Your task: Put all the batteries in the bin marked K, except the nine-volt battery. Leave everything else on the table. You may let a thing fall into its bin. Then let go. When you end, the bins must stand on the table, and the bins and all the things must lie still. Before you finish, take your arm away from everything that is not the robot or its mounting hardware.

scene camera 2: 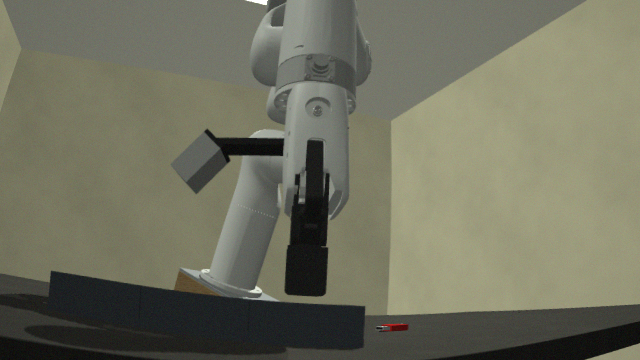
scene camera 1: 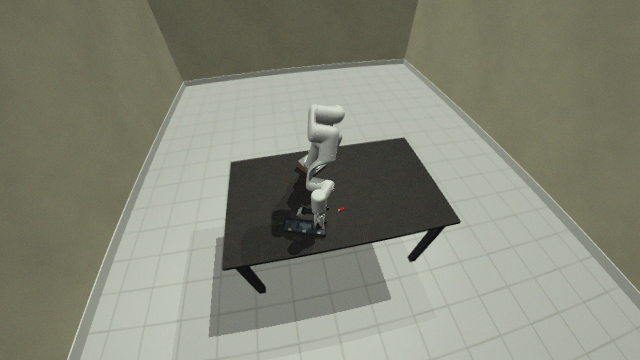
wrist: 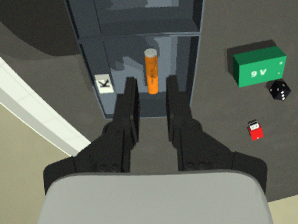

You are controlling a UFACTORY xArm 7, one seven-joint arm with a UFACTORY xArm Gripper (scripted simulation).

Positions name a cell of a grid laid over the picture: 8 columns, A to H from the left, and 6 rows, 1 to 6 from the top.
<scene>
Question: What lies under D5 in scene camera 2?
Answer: The gripper.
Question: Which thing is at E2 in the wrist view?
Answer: A dark blue bin.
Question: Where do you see a green nine-volt battery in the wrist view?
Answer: At H2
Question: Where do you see a dark blue bin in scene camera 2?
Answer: C6
</scene>
